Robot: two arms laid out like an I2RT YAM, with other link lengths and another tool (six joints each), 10 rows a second.
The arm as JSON. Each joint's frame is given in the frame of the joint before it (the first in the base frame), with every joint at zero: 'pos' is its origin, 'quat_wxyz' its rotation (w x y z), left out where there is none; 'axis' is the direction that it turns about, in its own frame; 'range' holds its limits. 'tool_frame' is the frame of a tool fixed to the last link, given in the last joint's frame.
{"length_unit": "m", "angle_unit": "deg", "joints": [
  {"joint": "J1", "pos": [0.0, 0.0, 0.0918], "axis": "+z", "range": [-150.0, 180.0]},
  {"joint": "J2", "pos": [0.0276, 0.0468, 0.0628], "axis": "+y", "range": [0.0, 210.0]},
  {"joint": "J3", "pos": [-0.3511, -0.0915, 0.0], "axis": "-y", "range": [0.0, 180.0]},
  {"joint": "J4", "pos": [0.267, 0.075, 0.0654], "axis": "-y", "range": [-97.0, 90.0]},
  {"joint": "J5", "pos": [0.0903, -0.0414, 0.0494], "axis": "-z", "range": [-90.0, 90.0]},
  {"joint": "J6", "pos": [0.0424, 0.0, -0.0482], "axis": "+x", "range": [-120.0, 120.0]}
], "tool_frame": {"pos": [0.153, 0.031, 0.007], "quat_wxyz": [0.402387, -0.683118, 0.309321, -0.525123]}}
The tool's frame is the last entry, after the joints.
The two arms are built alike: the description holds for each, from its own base.
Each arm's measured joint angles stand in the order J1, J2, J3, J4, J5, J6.
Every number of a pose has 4 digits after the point. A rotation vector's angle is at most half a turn.
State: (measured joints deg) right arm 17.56 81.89 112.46 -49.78 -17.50 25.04; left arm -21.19 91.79 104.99 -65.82 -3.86 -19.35
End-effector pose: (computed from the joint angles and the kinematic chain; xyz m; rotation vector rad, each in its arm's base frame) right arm 0.3937 0.1997 0.6253 -1.7426 0.7249 -0.3791; left arm 0.4350 -0.1326 0.4037 -2.4324 1.3466 -0.5785
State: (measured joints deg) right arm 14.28 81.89 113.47 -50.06 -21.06 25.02; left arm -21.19 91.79 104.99 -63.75 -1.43 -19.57
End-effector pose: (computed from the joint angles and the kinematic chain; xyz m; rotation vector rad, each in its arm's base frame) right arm 0.3943 0.1856 0.6338 -1.7198 0.7201 -0.3744; left arm 0.4405 -0.1436 0.4086 -2.4430 1.3696 -0.6462
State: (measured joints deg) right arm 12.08 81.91 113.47 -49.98 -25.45 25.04; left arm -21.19 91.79 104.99 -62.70 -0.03 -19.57
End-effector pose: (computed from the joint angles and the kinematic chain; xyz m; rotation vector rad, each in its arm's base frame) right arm 0.3915 0.1815 0.6364 -1.7086 0.6952 -0.3368; left arm 0.4430 -0.1497 0.4113 -2.4465 1.3863 -0.6820
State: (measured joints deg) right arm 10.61 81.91 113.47 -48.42 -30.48 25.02; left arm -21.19 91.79 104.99 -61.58 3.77 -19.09
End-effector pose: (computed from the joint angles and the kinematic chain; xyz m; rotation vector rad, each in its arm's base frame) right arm 0.3856 0.1838 0.6461 -1.6898 0.6307 -0.3020; left arm 0.4435 -0.1638 0.4138 -2.4546 1.4509 -0.7381
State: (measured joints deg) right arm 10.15 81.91 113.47 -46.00 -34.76 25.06; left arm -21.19 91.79 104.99 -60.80 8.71 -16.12
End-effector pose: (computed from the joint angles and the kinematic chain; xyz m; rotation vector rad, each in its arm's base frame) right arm 0.3780 0.1905 0.6587 -1.6703 0.5499 -0.2775; left arm 0.4418 -0.1813 0.4169 -2.4189 1.5756 -0.7964
